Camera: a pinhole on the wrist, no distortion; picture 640 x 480 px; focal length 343.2 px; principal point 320.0 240.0 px. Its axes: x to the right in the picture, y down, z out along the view. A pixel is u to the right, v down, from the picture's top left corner.
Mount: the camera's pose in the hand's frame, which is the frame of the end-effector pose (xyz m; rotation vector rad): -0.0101 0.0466 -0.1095 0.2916 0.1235 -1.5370
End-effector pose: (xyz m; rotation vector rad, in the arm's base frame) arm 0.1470 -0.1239 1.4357 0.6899 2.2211 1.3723
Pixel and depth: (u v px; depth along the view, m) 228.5 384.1 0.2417
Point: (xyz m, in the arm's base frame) 0.1957 0.0362 1.4088
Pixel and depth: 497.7 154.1 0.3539
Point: 0.3092 -0.1703 1.1752
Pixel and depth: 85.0 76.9 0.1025
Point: 0.2199 -0.1334 1.5211
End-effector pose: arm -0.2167 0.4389 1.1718 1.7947 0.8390 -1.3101
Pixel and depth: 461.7 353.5 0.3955
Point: -0.4885 0.3459 1.0020
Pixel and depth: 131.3 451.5 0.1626
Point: -0.1601 0.3289 1.1062
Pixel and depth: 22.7 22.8 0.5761
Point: -0.2716 -0.2430 1.5701
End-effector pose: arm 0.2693 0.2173 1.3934 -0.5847 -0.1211 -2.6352
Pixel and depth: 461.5 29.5 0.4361
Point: 0.5094 0.6023 1.4744
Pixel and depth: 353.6 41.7 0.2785
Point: 0.4581 0.3678 1.4313
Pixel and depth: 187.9 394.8 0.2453
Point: 0.3055 0.1508 1.5701
